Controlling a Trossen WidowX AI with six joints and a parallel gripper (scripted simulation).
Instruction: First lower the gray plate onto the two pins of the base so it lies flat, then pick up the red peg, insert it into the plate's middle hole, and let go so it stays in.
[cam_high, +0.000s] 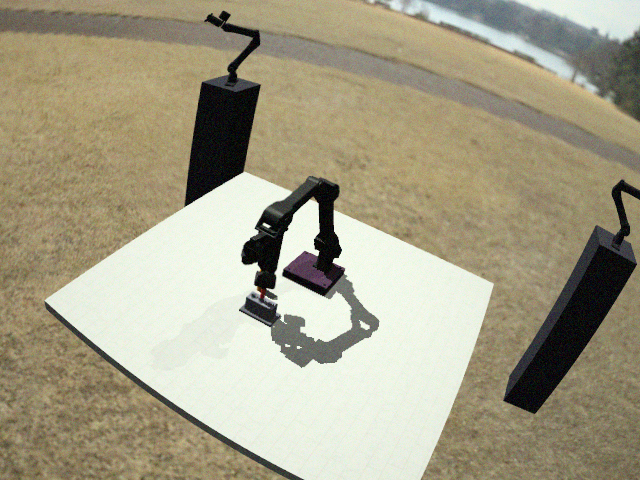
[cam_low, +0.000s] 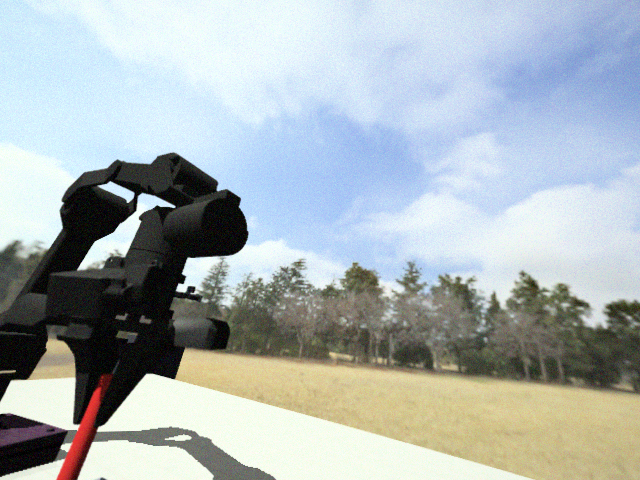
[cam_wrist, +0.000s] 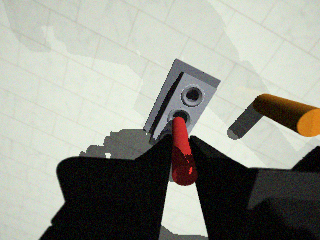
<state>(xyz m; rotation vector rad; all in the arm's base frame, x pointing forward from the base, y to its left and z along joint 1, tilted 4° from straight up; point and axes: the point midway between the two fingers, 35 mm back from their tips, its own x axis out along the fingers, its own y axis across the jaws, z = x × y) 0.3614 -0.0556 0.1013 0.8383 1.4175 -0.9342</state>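
The gray plate is 70 mm below my gripper tip. Also, from my gripper tip: orange cylinder 110 mm behind, 60 mm to the right, 70 mm below; then red peg right at my gripper tip; then gray base 100 mm below.
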